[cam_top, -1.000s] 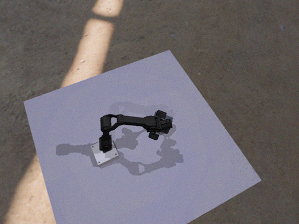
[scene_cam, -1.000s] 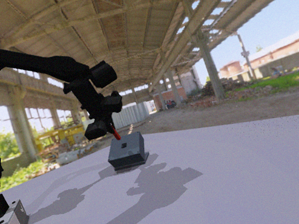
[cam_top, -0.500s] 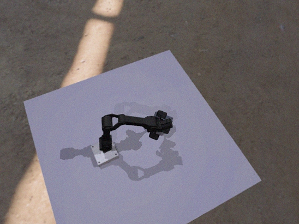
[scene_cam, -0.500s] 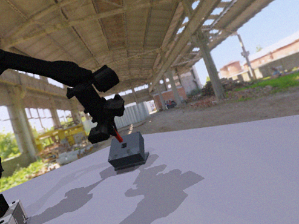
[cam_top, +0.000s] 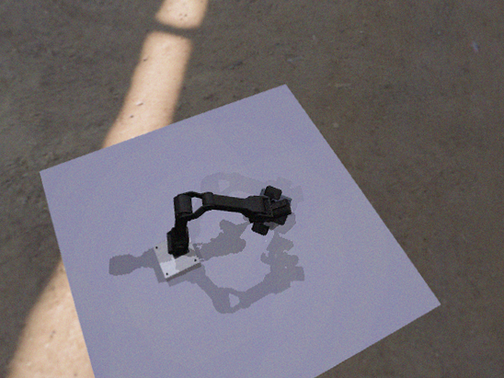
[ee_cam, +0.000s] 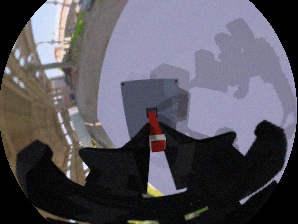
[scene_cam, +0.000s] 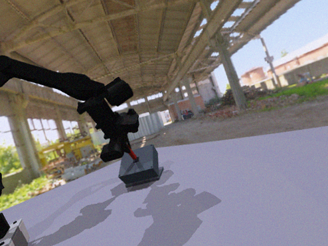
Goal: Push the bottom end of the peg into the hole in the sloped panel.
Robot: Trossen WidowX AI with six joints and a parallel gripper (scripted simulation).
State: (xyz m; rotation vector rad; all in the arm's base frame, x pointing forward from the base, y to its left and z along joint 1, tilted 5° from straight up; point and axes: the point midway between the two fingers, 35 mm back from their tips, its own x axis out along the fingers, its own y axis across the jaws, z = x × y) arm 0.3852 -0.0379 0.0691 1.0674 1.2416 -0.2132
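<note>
Now: the red peg 10 mm to the right of my gripper tip, 10 mm behind it and 10 mm above it. Round my gripper tip: grey sloped panel (60 mm below, 30 mm to the left, 30 mm ahead).
</note>
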